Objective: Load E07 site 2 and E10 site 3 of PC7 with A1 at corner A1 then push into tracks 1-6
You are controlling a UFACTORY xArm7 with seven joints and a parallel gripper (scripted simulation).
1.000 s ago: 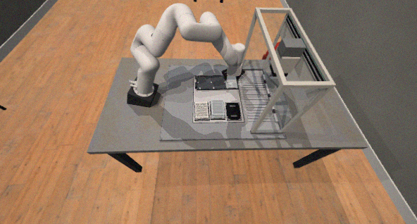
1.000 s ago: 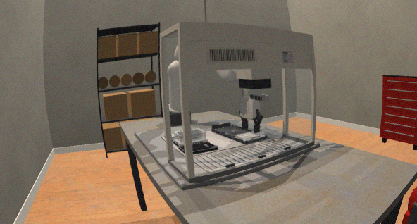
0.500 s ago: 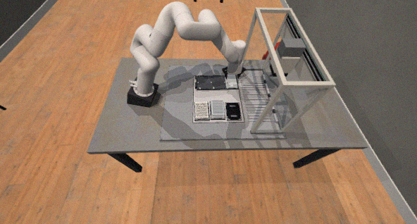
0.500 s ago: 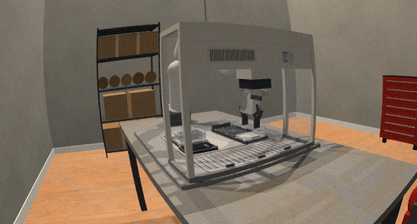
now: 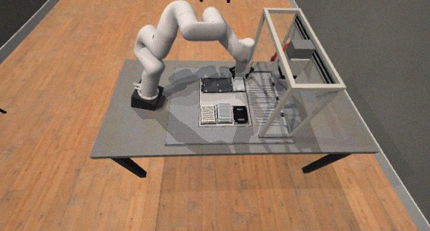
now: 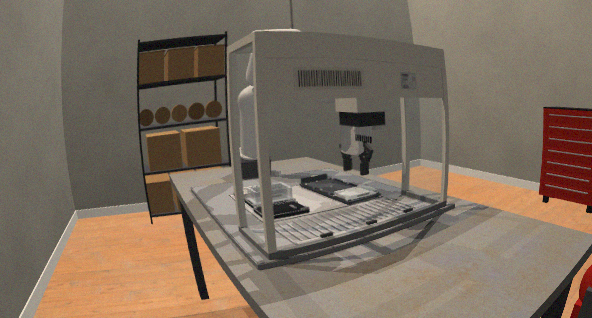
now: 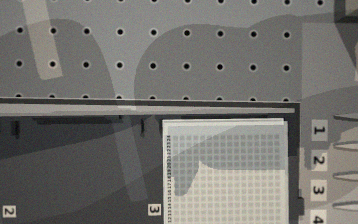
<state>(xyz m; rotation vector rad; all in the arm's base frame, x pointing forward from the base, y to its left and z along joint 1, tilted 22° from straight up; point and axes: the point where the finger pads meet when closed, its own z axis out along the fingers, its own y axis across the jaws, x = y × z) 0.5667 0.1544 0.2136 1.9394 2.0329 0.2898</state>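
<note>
Right now the deep-well block E07 is 250 mm to the right of my hand, 120 mm behind it and 60 mm below it. Round my hand: nest (260 mm to the right, 90 mm below, 10 mm behind); dark plate carrier PC7 (110 mm behind, 80 mm below); frame post (420 mm to the right, 290 mm ahead, 150 mm above).
</note>
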